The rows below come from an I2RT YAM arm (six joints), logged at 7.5 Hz.
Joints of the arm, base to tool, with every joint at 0 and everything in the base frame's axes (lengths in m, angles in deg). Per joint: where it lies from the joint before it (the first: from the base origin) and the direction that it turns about. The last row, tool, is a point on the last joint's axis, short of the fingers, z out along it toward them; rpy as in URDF.
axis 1: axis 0 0 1 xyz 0.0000 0.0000 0.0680
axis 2: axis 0 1 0 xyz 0.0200 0.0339 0.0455
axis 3: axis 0 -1 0 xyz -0.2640 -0.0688 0.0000
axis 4: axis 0 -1 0 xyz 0.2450 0.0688 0.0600
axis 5: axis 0 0 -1 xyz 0.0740 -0.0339 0.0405
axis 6: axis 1 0 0 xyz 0.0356 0.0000 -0.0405
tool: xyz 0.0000 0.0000 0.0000 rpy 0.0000 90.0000 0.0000
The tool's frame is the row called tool.
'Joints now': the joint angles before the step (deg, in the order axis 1, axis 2, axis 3, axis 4, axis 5, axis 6). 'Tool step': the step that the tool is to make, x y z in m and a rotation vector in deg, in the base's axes. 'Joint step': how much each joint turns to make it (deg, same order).
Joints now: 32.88, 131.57, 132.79, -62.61, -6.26, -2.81
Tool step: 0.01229, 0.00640, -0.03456, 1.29, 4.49, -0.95
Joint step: -0.35, 4.32, 0.00, 1.53, -2.85, 2.16
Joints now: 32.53, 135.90, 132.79, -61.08, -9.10, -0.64
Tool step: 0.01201, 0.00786, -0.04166, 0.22, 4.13, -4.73
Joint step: 0.00, 5.09, 0.00, 2.58, -0.22, 5.37
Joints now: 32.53, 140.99, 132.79, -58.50, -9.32, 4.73
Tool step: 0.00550, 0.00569, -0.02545, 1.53, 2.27, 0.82
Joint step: 0.03, 3.10, 0.00, 2.05, -2.62, 0.24
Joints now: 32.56, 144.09, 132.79, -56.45, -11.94, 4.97
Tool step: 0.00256, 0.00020, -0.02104, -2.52, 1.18, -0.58
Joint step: -0.03, 2.34, -0.03, 0.01, 1.59, -0.02
